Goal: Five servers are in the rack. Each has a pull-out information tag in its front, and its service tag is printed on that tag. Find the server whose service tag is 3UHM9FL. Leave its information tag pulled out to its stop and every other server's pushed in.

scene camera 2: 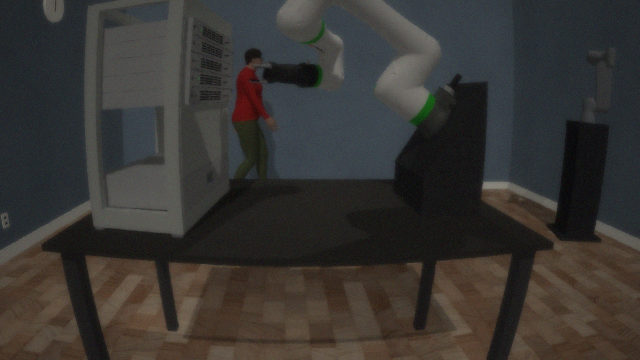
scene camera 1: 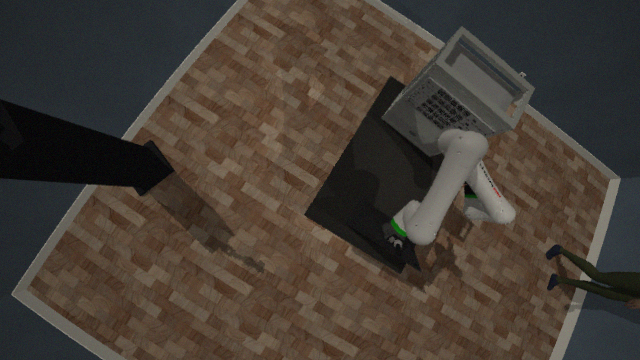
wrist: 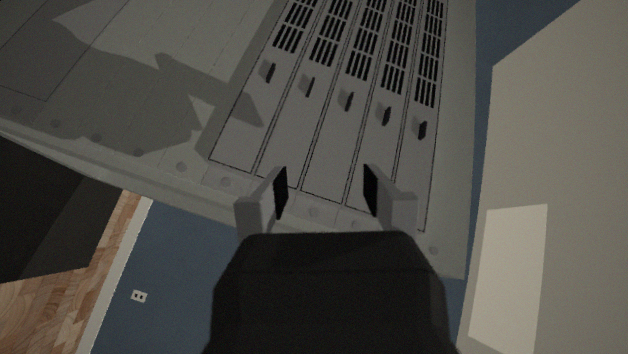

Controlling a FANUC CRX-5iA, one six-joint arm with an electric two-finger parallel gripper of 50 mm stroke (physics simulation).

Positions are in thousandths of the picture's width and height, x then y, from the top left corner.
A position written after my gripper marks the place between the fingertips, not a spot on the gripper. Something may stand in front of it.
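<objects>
A grey rack is visible in scene camera 1 (710,243), in scene camera 2 (265,179) and in the wrist view (281,306). My gripper is visible in the wrist view (518,513) and in scene camera 2 (393,204).
</objects>
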